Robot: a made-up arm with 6 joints. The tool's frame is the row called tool.
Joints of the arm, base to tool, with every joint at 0 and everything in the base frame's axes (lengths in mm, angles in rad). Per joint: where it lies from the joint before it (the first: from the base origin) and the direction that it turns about. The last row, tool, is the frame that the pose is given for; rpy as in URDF.
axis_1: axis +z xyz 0 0 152
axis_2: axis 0.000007 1 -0.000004 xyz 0 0 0
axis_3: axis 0.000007 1 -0.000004 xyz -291.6 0 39.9
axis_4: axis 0.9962 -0.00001 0.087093 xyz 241.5 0 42.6
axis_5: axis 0.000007 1 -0.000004 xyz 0 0 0
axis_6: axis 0.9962 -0.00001 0.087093 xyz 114.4 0 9.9
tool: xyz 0 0 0 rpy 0 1.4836 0
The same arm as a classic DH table. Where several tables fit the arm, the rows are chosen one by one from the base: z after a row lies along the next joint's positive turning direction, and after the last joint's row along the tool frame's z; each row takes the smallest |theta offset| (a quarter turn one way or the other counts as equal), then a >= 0, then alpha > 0; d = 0 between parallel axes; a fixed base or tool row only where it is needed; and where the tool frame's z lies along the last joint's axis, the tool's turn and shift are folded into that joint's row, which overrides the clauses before.
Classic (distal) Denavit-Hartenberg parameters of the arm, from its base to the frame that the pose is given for. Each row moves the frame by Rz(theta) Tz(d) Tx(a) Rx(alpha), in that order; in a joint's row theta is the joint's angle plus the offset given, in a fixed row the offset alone. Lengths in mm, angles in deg.
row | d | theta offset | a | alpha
axis_1 | 152.0 | 0.00 | 0.0 | -90.00
axis_2 | 0.0 | 7.79 | -294.3 | 0.00
axis_3 | 0.0 | 77.21 | -21.4 | 90.00
axis_4 | 244.3 | 0.00 | 0.0 | -90.00
axis_5 | 0.0 | 0.00 | 0.1 | 90.00
axis_6 | 114.8 | 0.00 | 0.0 | 0.00

